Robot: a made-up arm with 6 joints.
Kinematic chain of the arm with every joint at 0, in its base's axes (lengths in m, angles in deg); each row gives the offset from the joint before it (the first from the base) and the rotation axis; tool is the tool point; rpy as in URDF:
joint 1: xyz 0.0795 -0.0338 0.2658 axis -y
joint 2: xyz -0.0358 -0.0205 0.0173 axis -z
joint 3: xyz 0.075 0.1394 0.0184 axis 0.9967 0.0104 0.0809
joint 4: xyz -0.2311 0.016 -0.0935 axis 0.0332 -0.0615 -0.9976
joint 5: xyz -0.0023 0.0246 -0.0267 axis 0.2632 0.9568 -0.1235
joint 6: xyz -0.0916 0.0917 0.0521 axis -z
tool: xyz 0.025 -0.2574 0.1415 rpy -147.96 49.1 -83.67
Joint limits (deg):
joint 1: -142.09..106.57
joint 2: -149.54..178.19
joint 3: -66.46..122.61
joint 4: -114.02..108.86
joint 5: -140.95..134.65
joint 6: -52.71..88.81
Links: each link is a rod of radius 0.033 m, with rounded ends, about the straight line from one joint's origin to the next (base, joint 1, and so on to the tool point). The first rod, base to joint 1, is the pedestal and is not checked.
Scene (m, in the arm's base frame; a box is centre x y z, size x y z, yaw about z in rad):
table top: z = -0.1
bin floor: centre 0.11 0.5 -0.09 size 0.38 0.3 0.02 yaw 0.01
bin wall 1: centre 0.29 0.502 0 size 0.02 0.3 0.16 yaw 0.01
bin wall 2: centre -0.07 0.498 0 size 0.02 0.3 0.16 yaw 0.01
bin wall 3: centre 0.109 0.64 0 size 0.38 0.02 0.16 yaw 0.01
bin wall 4: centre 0.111 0.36 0 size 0.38 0.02 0.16 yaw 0.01
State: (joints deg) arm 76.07 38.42 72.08 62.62 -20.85 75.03
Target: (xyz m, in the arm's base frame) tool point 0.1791 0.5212 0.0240
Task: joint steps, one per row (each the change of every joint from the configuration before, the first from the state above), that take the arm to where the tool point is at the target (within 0.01 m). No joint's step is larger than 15 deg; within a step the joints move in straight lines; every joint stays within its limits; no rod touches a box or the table.
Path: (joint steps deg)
1: 10.17 3.38 -11.53 -10.44 -11.56 -8.19
2: 10.16 3.39 -11.53 -10.43 -11.56 -8.18
3: 10.17 3.38 -11.53 -10.44 -11.55 -8.19
4: -0.30 -8.98 2.48 0.85 1.84 6.03
5: -0.30 -8.97 2.48 0.86 1.85 6.04

